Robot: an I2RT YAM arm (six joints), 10 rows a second.
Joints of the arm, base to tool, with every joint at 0 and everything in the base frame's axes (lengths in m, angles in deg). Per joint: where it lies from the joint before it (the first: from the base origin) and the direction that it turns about. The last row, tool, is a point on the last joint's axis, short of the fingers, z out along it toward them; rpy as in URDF.
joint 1: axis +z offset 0 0 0.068
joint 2: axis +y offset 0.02 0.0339 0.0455
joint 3: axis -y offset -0.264 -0.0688 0
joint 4: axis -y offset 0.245 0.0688 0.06
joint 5: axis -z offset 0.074 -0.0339 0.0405
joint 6: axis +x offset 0.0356 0 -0.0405
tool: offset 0 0 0 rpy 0 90 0
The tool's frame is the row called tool.
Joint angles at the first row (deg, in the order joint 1, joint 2, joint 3, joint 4, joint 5, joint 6):
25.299, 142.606, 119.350, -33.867, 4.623, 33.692
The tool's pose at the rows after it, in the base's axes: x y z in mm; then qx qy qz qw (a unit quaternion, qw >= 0):
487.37 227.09 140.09 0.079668 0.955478 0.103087 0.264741
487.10 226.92 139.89 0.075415 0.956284 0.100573 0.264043
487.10 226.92 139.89 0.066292 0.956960 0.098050 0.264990
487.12 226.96 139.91 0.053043 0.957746 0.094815 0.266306
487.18 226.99 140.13 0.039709 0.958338 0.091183 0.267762
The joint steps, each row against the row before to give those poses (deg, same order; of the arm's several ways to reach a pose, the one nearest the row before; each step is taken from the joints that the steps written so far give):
0.000, 0.000, -0.001, -0.174, 0.152, -0.262
0.000, 0.000, 0.001, -0.197, 0.066, -0.525
0.000, 0.000, 0.000, 0.000, 0.000, -1.092
0.000, 0.000, -0.001, 0.022, -0.043, -1.574
0.000, -0.001, 0.045, -0.024, 0.000, -1.595

